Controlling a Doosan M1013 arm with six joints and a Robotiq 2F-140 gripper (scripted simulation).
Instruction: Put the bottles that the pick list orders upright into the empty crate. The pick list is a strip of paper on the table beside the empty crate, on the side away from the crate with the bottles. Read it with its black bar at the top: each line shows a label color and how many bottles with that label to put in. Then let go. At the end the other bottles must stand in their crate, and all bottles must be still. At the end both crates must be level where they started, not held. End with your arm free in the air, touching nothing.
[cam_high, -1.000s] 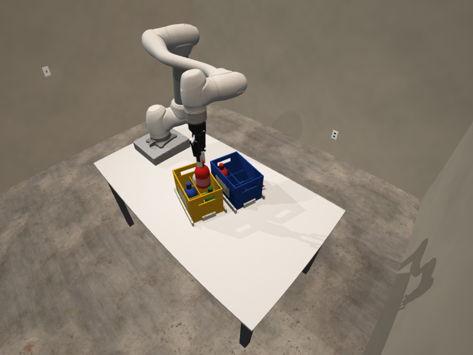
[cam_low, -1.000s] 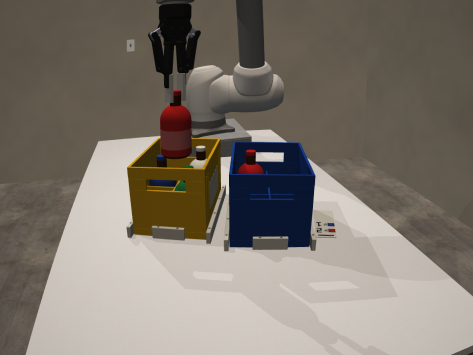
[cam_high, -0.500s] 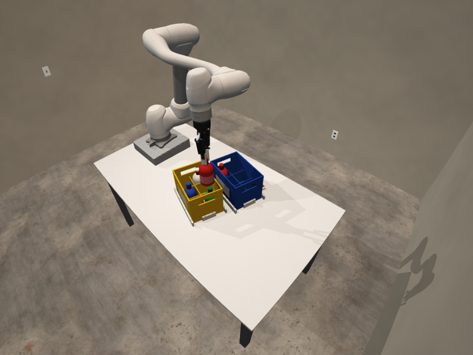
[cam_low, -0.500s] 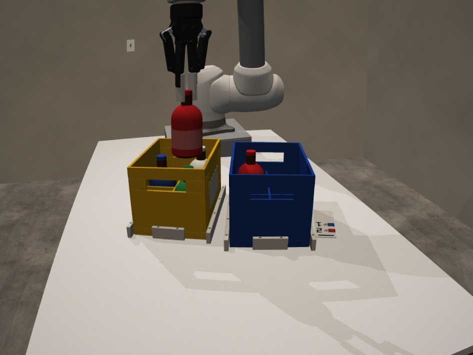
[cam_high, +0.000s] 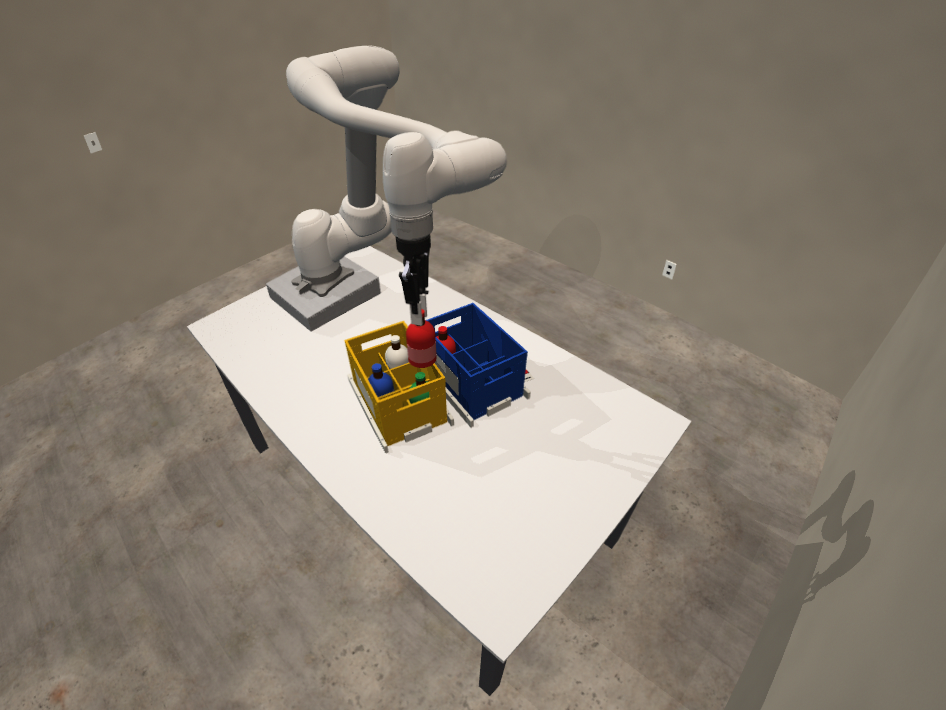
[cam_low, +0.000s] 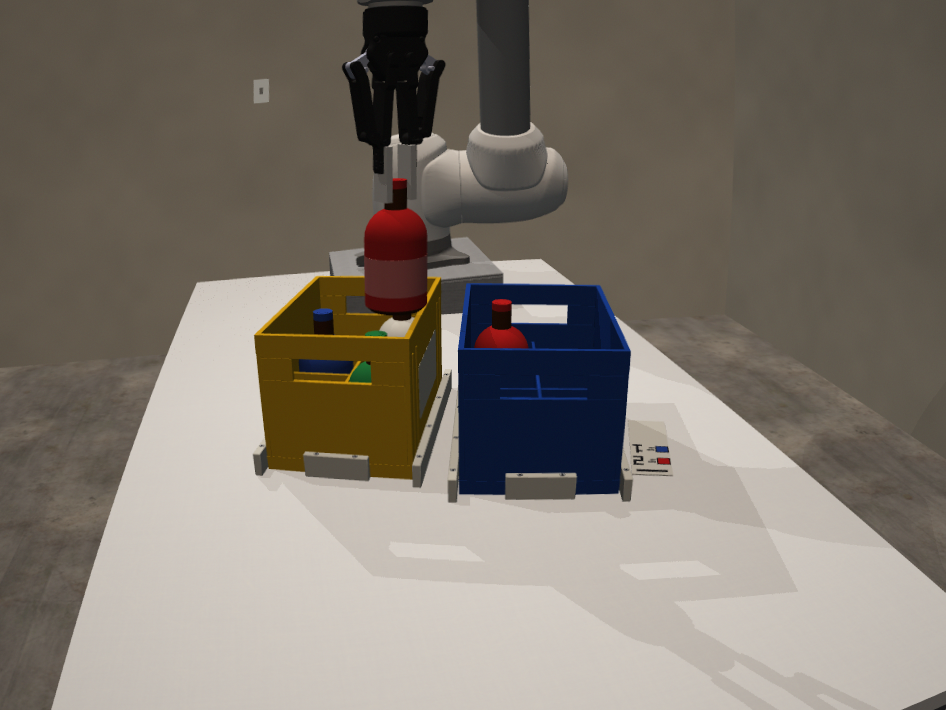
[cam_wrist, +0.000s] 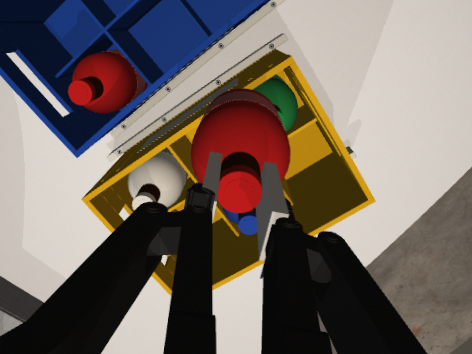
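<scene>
Now: the blue crate 5 cm ahead of my hand, 16 cm to the left of it and 27 cm below it. From my hand the other things lie so: blue bottle 11 cm behind, 7 cm to the right, 26 cm below; yellow crate 8 cm behind, 3 cm to the right, 27 cm below; green bottle 1 cm ahead, 3 cm to the right, 26 cm below.
</scene>
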